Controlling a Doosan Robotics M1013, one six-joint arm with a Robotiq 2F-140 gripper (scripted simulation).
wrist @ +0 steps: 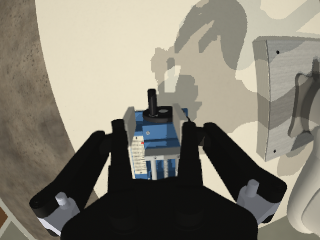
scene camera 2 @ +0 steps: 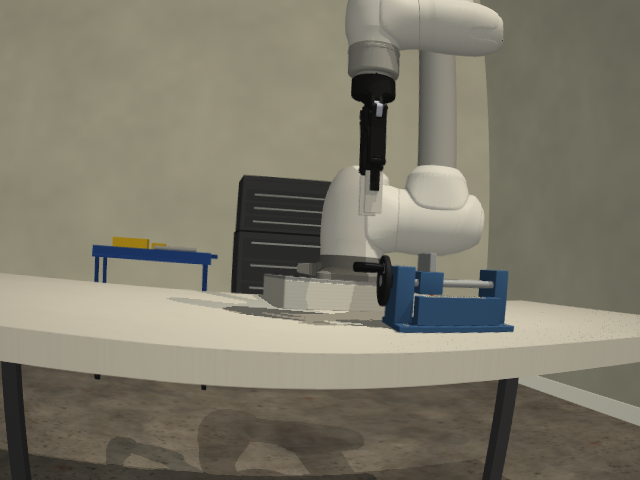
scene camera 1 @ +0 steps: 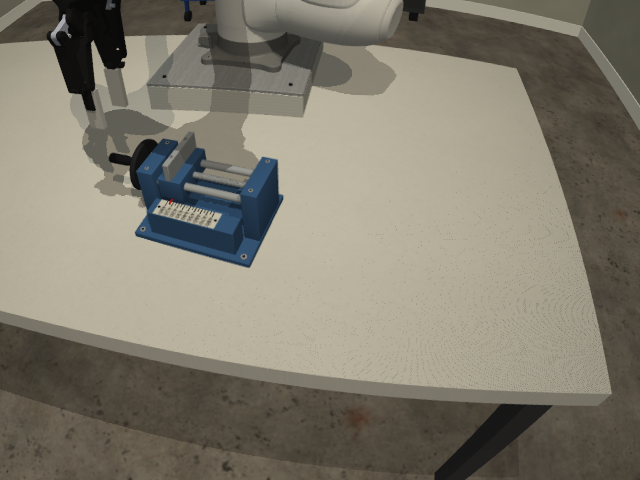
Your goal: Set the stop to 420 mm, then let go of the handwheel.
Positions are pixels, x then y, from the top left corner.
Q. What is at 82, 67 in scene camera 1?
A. My gripper.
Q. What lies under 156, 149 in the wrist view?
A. A stop block.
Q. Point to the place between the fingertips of my gripper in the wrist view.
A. At 153, 114
